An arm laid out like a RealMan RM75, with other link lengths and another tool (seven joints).
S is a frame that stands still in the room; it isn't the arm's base.
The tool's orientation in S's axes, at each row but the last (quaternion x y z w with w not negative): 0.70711, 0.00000, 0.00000, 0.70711; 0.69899, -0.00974, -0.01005, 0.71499; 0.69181, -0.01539, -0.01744, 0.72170; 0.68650, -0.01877, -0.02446, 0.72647
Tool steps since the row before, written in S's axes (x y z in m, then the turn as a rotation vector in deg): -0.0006, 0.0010, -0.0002, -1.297, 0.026, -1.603; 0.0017, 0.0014, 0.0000, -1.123, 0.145, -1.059; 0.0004, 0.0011, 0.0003, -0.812, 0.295, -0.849; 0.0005, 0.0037, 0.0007, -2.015, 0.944, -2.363
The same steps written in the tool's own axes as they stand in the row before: -0.0006, -0.0002, -0.0010, -1.297, -1.603, -0.026; 0.0017, 0.0000, -0.0014, -1.126, -1.056, -0.137; 0.0003, 0.0003, -0.0011, -0.823, -0.839, -0.293; 0.0003, 0.0009, -0.0037, -2.054, -2.326, -0.952
